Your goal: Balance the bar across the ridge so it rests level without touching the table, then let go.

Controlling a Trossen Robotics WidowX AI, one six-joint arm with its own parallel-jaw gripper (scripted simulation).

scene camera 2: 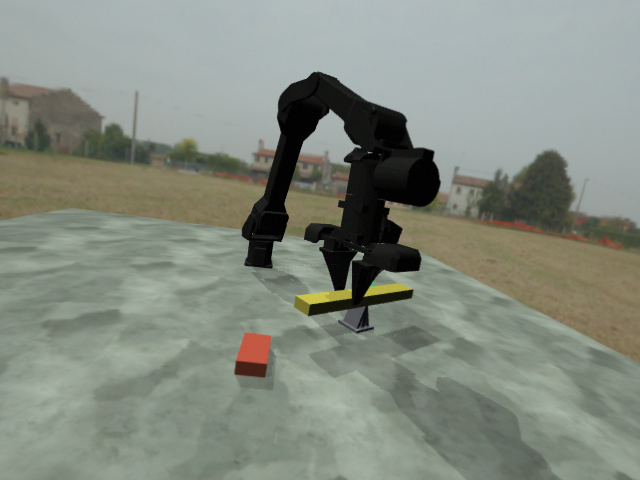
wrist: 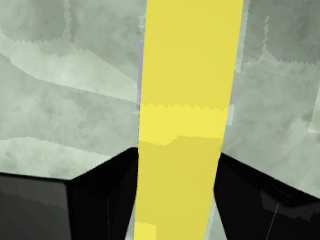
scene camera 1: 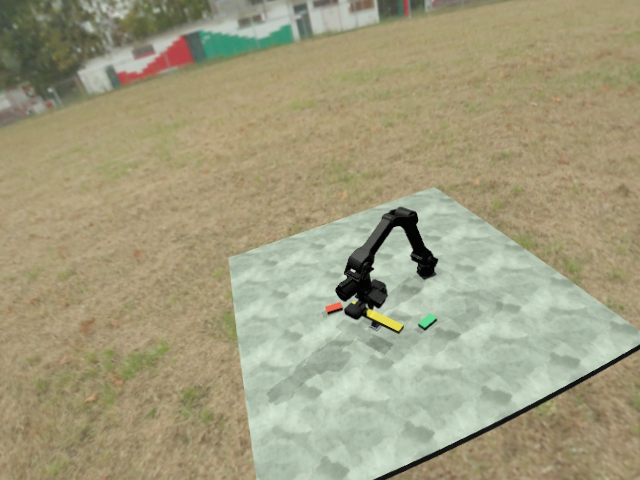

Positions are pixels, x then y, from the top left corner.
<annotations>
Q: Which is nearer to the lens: the bar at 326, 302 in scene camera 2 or the red block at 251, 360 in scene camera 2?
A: The red block.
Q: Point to a bar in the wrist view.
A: At 188, 61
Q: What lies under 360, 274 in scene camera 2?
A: The gripper.
</annotations>
